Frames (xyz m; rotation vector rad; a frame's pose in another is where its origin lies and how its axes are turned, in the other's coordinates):
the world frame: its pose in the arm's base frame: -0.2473 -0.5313 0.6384 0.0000 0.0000 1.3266
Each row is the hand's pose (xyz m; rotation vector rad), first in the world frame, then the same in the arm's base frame.
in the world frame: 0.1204 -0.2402 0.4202 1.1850 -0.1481 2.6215
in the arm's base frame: 0.0149 -0.4725 1.0586 -0.8710 -0.5209 -1.9533
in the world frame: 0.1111 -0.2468 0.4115 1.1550 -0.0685 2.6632
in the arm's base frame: 0.0190 -0.4832 1.0499 -0.7990 -0.5514 -1.9400
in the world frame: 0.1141 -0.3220 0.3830 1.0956 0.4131 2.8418
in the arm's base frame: 0.0927 -0.4984 1.0214 -0.4702 -0.7723 -1.7790
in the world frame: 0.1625 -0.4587 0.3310 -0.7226 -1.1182 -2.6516
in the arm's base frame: 0.2371 -0.4845 0.9694 0.0921 -1.0250 -1.4916
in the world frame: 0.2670 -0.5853 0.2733 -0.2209 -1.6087 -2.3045
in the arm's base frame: 0.3852 -0.4137 0.9117 0.6564 -1.1285 -1.2329
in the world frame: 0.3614 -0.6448 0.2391 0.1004 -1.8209 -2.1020
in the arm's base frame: 0.4657 -0.3365 0.8775 0.9846 -1.1262 -1.1038
